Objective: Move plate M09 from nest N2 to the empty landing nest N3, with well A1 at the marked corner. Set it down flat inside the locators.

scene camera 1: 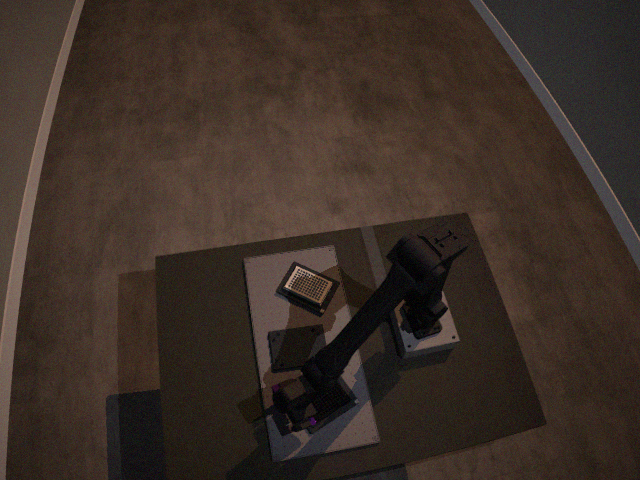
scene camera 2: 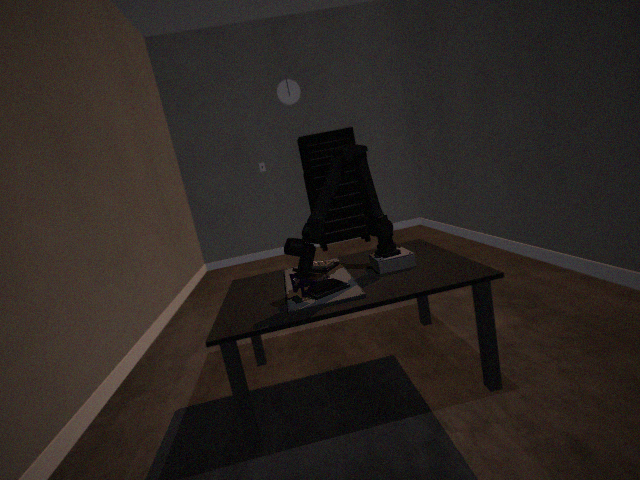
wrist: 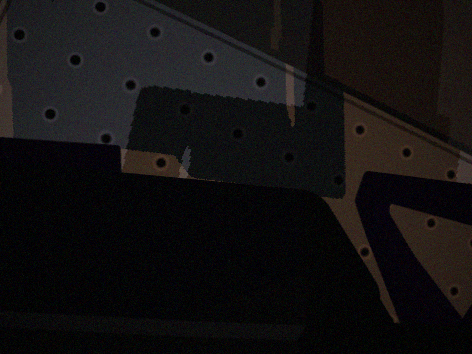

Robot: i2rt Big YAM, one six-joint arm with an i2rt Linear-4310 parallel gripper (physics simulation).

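Observation:
A perforated grey breadboard (scene camera 1: pixel 258 310) (scene camera 2: pixel 351 294) (wrist: pixel 76 57) lies on the table and carries three nests in a row. The far nest holds a light well plate (scene camera 1: pixel 307 286) (scene camera 2: pixel 323 266). The middle nest (scene camera 1: pixel 295 347) is a dark, empty square. The near nest holds a dark plate (scene camera 1: pixel 333 402) (scene camera 2: pixel 330 287), partly hidden under the arm. My gripper (scene camera 1: pixel 293 405) (scene camera 2: pixel 305 281) is open and low over the near nest, with its purple fingertips on either side of the plate's left end. In the wrist view, my gripper's own dark body fills the lower half.
The arm's white base block (scene camera 1: pixel 444 335) (scene camera 2: pixel 392 260) stands on the dark table (scene camera 1: pixel 207 310) (scene camera 2: pixel 444 269) to the right of the board. A dark slatted chair (scene camera 2: pixel 330 180) stands behind the table. A rug (scene camera 2: pixel 310 413) lies on the floor in front.

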